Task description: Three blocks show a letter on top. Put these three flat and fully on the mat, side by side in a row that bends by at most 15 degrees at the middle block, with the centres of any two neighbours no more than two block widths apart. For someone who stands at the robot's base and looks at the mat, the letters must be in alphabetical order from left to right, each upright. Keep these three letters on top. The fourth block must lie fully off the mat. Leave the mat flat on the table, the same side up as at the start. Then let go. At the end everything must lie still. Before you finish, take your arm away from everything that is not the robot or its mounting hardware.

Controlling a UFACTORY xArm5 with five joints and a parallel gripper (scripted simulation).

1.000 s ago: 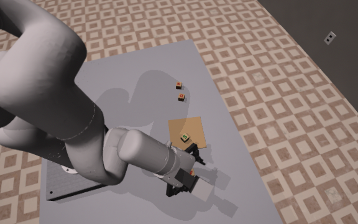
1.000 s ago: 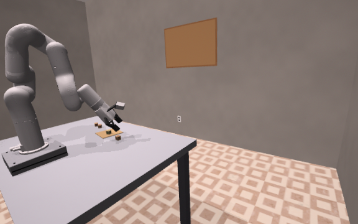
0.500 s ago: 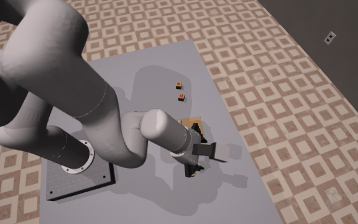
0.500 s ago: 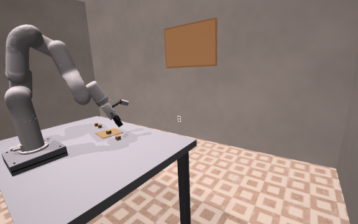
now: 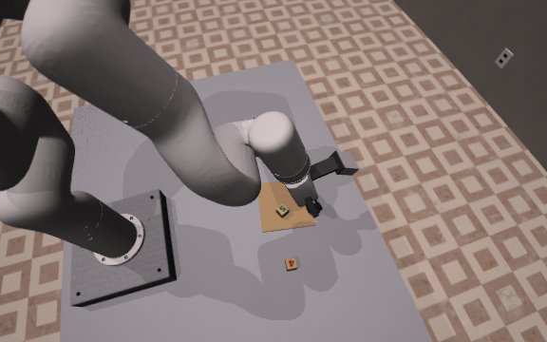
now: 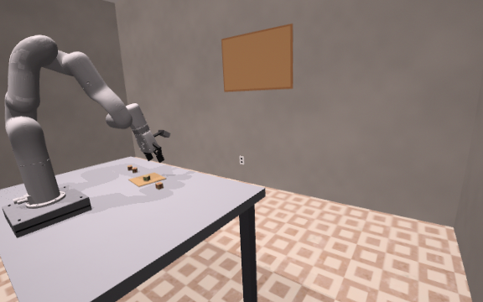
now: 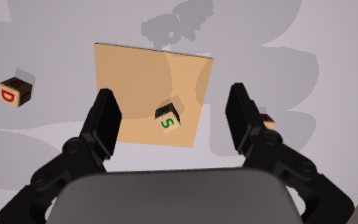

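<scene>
The wooden letter block is 19 cm to the left of my hand, 9 cm below it and 5 cm behind it. Also, from my hand: tan mat: 10 cm below, 5 cm behind, 2 cm to the left.
</scene>
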